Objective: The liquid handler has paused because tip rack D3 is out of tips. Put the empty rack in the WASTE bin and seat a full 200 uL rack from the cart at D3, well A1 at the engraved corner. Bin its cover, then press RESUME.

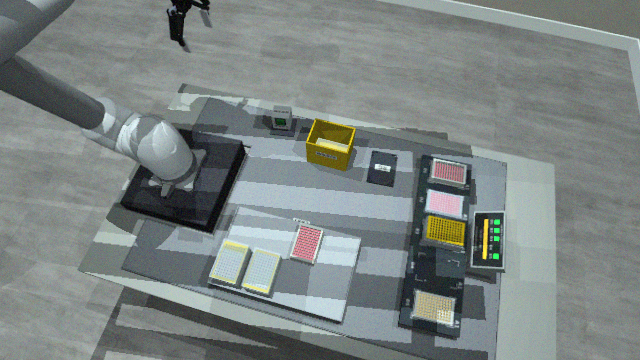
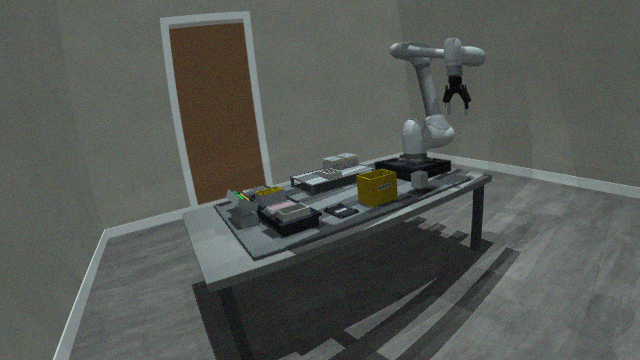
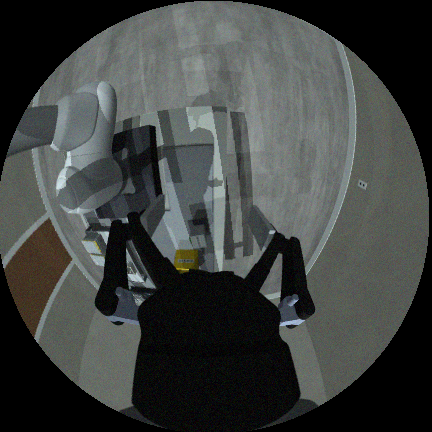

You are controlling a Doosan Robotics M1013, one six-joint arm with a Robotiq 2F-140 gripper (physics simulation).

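Places are measured from the arm's base along level axes (x ahead, y up, z right), in millimetres.
Pixels of known places: gripper, between the fingertips: (image 1: 198, 38) (image 2: 457, 115) (image 3: 207, 208); arm's base, origin of its link: (image 1: 178, 168) (image 2: 415, 160) (image 3: 114, 174).
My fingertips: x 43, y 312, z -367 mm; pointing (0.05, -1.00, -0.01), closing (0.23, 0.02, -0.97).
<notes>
For each thing: its middle in the pictures, then the offset to it from my fingertips. "pt": a spot on its surface instead. Level surfaces: height alone.
- black deck, height of its surface: dy -318 mm
- yellow WASTE bin, middle of its body: (image 1: 330, 145) (image 2: 377, 187) (image 3: 187, 267) dx +508, dy -306, dz +159 mm
- white cart tray, middle of its body: (image 1: 286, 262) (image 2: 332, 176) (image 3: 116, 256) dx +441, dy -340, dz +631 mm
- small grey box with a green face, middle of its body: (image 1: 282, 119) (image 3: 198, 233) (image 2: 419, 182) dx +291, dy -321, dz +64 mm
- pink rack, middle of its body: (image 1: 444, 203) (image 2: 281, 206) dx +955, dy -310, dz +325 mm
- tan rack, middle of its body: (image 1: 433, 307) (image 2: 254, 190) dx +937, dy -310, dz +696 mm
- display with green squares, a spot on its surface: (image 1: 489, 240) pt dx +1091, dy -248, dz +462 mm
- dark labelled pad, a spot on its surface: (image 1: 382, 176) pt dx +726, dy -366, dz +225 mm
My gripper (image 1: 195, 32) (image 2: 457, 111) (image 3: 207, 208) is open and empty, high up beyond the table's edge on the robot-base side. An orange-yellow rack with dark, empty-looking holes (image 1: 445, 231) (image 2: 270, 191) sits in the third place of the black deck (image 1: 435, 284). The yellow WASTE bin (image 1: 320, 156) (image 2: 376, 189) (image 3: 186, 259) stands upright with something pale inside. On the white cart tray (image 1: 330, 295) stand two pale racks with yellow rims, one (image 1: 230, 262) beside the other (image 1: 262, 271), and a red rack (image 1: 306, 243). Covers cannot be made out clearly. A small grey box with a green face (image 1: 281, 119) (image 2: 419, 180) has an unreadable label.
The deck also holds a red rack (image 1: 448, 172), a pink rack (image 1: 445, 203) and a tan rack (image 1: 434, 307). A display with green squares (image 1: 489, 240) stands beside it. A dark labelled pad (image 1: 382, 176) (image 2: 341, 211) lies near the bin. The arm's black base (image 1: 220, 175) is at the other end.
</notes>
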